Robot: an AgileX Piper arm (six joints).
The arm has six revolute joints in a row. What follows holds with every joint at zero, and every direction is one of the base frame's. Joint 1 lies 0.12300 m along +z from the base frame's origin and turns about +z. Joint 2 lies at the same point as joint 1 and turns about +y. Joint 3 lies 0.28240 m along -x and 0.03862 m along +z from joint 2 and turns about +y. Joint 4 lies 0.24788 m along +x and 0.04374 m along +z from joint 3 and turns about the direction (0.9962, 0, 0.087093). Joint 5 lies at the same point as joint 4 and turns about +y. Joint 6 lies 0.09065 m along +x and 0.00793 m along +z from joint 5 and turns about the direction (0.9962, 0, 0.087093). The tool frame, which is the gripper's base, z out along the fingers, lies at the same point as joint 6; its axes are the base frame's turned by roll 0.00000, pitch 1.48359 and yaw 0.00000 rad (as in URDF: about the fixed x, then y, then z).
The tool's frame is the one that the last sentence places.
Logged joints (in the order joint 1, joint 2, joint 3, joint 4, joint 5, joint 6), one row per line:
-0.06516, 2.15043, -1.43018, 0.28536, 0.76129, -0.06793
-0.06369, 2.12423, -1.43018, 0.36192, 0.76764, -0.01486
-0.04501, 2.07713, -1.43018, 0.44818, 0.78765, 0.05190
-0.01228, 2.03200, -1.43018, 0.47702, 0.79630, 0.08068
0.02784, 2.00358, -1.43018, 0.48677, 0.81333, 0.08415
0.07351, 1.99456, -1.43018, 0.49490, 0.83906, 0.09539
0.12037, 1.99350, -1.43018, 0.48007, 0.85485, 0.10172
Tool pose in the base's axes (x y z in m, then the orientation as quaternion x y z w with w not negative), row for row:
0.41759, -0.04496, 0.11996, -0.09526, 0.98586, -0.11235, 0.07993
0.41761, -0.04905, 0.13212, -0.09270, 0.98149, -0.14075, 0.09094
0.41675, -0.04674, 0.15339, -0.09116, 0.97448, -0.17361, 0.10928
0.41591, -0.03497, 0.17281, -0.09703, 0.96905, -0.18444, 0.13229
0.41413, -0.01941, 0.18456, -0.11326, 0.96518, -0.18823, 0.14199
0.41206, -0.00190, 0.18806, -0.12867, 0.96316, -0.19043, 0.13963
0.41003, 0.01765, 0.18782, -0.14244, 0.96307, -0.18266, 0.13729
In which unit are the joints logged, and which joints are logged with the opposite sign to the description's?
The joints are logged in radians. Opposite sign: joint 4.
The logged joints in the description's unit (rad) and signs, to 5 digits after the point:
-0.06516, 2.15043, -1.43018, -0.28536, 0.76129, -0.06793
-0.06369, 2.12423, -1.43018, -0.36192, 0.76764, -0.01486
-0.04501, 2.07713, -1.43018, -0.44818, 0.78765, 0.05190
-0.01228, 2.03200, -1.43018, -0.47702, 0.79630, 0.08068
0.02784, 2.00358, -1.43018, -0.48677, 0.81333, 0.08415
0.07351, 1.99456, -1.43018, -0.49490, 0.83906, 0.09539
0.12037, 1.99350, -1.43018, -0.48007, 0.85485, 0.10172

